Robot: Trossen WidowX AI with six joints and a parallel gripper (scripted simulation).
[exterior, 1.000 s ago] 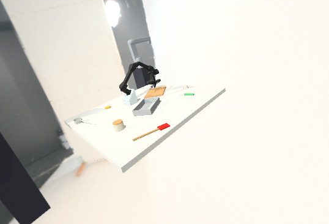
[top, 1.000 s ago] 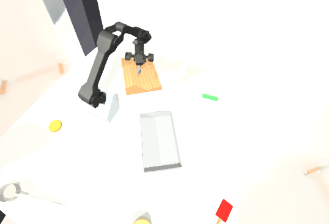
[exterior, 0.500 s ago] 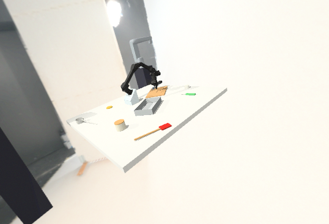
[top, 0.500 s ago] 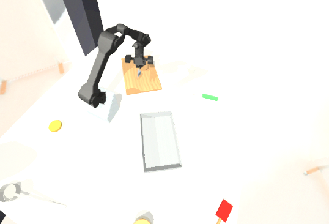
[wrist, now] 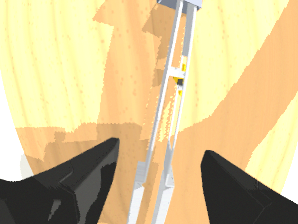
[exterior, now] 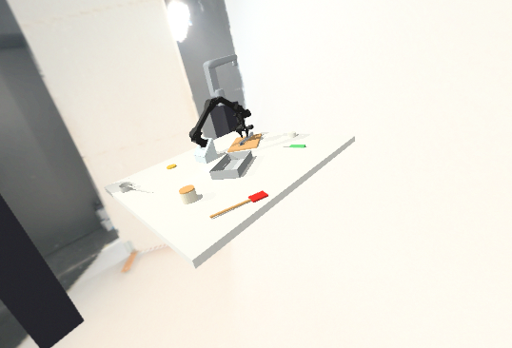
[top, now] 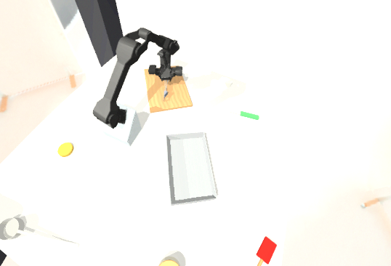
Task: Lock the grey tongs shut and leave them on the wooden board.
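Right now my gripper tip is 4 cm above the wooden board. Also, from my gripper tip: grey roasting tin (45 cm to the right, 27 cm ahead, 2 cm below); then yellow disc (55 cm to the right, 31 cm behind, 4 cm below); then red spatula (76 cm to the right, 63 cm ahead, 4 cm below).
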